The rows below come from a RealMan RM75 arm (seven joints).
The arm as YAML. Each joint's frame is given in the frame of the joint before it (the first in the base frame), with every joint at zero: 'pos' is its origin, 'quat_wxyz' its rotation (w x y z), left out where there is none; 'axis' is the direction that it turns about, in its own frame. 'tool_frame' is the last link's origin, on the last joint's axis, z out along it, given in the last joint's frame.
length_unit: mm
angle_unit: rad
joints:
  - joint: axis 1
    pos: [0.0, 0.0, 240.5]
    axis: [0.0, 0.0, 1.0]
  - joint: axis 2
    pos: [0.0, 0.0, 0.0]
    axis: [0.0, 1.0, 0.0]
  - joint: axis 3
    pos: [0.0, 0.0, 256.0]
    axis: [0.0, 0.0, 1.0]
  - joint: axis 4
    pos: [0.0, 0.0, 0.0]
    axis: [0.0, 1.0, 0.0]
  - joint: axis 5
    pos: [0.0, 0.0, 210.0]
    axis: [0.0, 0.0, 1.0]
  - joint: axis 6
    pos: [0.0, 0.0, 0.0]
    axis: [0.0, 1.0, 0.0]
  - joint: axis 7
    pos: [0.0, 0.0, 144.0]
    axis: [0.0, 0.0, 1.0]
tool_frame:
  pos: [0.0, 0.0, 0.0]
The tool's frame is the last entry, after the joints.
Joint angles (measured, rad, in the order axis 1, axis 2, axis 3, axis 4, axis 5, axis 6, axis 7), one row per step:
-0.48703 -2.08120 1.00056 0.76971 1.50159 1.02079 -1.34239
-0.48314 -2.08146 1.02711 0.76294 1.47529 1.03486 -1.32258
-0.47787 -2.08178 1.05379 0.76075 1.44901 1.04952 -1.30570
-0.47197 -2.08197 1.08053 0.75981 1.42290 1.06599 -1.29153
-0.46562 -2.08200 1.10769 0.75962 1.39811 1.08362 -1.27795
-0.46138 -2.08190 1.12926 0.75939 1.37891 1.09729 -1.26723
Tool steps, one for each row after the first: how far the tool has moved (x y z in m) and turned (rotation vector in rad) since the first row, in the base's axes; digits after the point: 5 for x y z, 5 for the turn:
0.00342 -0.00312 -0.00522 -0.01490 -0.00511 -0.02540
0.00717 -0.00636 -0.00955 -0.02810 -0.01171 -0.05130
0.01100 -0.00995 -0.01362 -0.04233 -0.02070 -0.07703
0.01478 -0.01389 -0.01766 -0.05761 -0.02935 -0.10343
0.01793 -0.01693 -0.02082 -0.06963 -0.03597 -0.12472

